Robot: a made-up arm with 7 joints.
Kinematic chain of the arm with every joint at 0, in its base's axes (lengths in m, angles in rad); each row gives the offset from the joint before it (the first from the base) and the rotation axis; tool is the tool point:
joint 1: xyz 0 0 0 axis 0 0.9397 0.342
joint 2: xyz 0 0 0 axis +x
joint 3: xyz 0 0 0 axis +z
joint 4: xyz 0.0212 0 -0.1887 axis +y
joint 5: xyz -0.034 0 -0.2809 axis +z
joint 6: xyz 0 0 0 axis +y
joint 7: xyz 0 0 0 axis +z
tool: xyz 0 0 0
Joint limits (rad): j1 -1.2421..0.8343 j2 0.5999..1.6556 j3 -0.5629..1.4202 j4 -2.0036..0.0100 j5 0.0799..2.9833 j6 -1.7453..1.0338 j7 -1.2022..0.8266
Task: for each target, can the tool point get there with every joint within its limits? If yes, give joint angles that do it. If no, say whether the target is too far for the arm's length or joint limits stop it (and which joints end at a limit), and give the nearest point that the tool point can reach.
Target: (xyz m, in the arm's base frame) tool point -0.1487 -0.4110 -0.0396
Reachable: no: joint limits stop it (at a limit: joint 1, joint 2, joint 3, joint 4) | nearest point 0.2090 -0.1817 0.1342 | short by 0.459 m
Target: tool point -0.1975 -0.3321 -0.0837
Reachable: no: joint limits stop it (at a limit: joint 1, joint 2, joint 3, joint 4) | nearest point 0.0635 -0.0236 -0.3002 | short by 0.458 m
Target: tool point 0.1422 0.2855 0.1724
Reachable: yes | joints -0.1622 1.1145 1.0521 -1.6602 1.1132 -0.2572 -0.2248
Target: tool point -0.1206 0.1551 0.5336
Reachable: no: too far | nearest point -0.0524 0.1629 0.3344 | short by 0.211 m
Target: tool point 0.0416 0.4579 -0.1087
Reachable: yes | joints 0.0840 1.2550 0.5908 -0.3155 1.2630 0.6693 -0.2118
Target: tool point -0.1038 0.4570 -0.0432
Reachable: yes | joints 0.6605 1.2186 1.2003 -0.4298 2.1134 -0.2285 -0.4011
